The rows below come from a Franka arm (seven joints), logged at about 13 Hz.
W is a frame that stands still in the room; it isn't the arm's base.
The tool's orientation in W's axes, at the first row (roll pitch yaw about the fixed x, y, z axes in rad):
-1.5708, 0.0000, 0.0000
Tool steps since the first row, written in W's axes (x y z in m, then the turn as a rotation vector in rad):
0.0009, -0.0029, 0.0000, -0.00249, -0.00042, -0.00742
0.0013, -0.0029, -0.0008, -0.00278, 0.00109, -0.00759
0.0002, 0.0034, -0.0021, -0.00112, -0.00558, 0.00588
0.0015, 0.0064, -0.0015, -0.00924, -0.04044, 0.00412
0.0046, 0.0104, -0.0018, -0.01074, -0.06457, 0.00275
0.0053, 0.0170, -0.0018, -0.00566, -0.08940, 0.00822
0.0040, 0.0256, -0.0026, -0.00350, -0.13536, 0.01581
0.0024, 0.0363, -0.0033, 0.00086, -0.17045, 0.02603
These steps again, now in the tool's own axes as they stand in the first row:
0.0009, 0.0000, -0.0029, -0.00249, 0.00742, -0.00042
0.0013, 0.0008, -0.0029, -0.00278, 0.00759, 0.00109
0.0002, 0.0021, 0.0034, -0.00112, -0.00588, -0.00558
0.0015, 0.0015, 0.0064, -0.00924, -0.00412, -0.04044
0.0046, 0.0018, 0.0104, -0.01074, -0.00275, -0.06457
0.0053, 0.0018, 0.0170, -0.00566, -0.00822, -0.08940
0.0040, 0.0026, 0.0256, -0.00350, -0.01581, -0.13536
0.0024, 0.0033, 0.0363, 0.00086, -0.02603, -0.17045

